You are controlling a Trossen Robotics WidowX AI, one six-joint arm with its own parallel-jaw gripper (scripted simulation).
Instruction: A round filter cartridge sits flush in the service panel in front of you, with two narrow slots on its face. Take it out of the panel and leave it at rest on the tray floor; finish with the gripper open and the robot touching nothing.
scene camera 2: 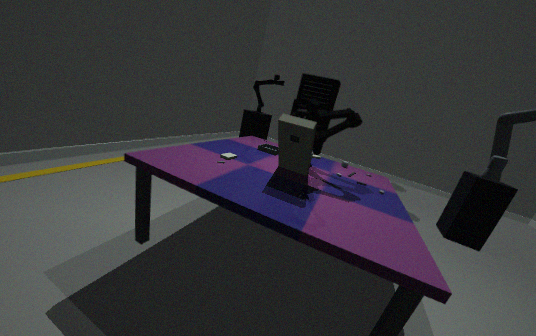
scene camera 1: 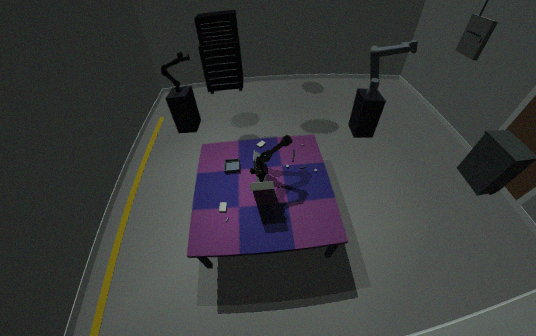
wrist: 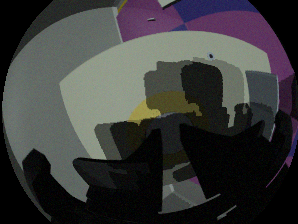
Labels:
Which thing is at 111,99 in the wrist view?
A service panel.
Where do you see a round filter cartridge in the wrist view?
169,123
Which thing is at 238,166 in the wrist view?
My gripper.

